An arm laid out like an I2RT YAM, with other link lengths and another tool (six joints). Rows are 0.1 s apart.
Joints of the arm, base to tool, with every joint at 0 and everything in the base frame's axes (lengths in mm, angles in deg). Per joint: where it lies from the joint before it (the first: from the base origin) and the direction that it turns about. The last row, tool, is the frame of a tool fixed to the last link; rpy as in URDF.
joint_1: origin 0 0 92.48 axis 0 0 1
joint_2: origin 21.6 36.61 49.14 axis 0 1 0
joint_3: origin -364.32 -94.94 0 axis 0 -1 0
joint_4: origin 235.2 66.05 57.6 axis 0 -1 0
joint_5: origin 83.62 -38.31 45.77 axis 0 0 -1
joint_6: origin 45.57 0 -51.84 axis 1 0 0
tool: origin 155 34 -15 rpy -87.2 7.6 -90
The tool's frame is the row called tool.
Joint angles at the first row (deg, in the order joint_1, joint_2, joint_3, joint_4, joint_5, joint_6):
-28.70 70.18 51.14 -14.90 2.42 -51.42
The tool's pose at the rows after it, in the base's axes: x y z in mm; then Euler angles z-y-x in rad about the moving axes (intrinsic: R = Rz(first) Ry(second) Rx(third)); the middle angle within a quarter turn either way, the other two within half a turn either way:
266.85 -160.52 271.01 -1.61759 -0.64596 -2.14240
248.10 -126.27 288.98 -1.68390 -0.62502 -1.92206
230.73 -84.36 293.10 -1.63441 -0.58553 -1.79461
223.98 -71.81 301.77 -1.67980 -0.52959 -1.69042
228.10 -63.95 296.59 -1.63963 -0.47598 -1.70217
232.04 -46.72 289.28 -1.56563 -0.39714 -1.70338
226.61 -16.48 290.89 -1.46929 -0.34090 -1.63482
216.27 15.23 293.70 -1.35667 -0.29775 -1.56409
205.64 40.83 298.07 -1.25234 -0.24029 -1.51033
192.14 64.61 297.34 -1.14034 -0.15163 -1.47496
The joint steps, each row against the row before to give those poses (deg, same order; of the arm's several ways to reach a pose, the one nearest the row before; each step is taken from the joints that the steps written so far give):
0.05 -10.46 -9.02 4.81 -4.80 -0.25
0.03 -10.59 -6.59 5.10 -5.44 3.38
0.12 -8.45 -4.47 1.13 -7.83 2.44
0.02 -4.20 -2.71 3.28 -1.48 4.96
-0.07 1.11 -0.67 0.75 -2.44 2.35
0.05 1.04 -1.70 1.95 -4.80 3.46
-0.02 -2.10 -3.46 4.70 -7.60 4.01
0.09 -2.17 -3.62 5.63 -7.98 4.46
-0.03 -0.87 -2.91 6.00 -6.91 5.93
0.07 -0.19 -3.60 6.93 -6.52 7.97

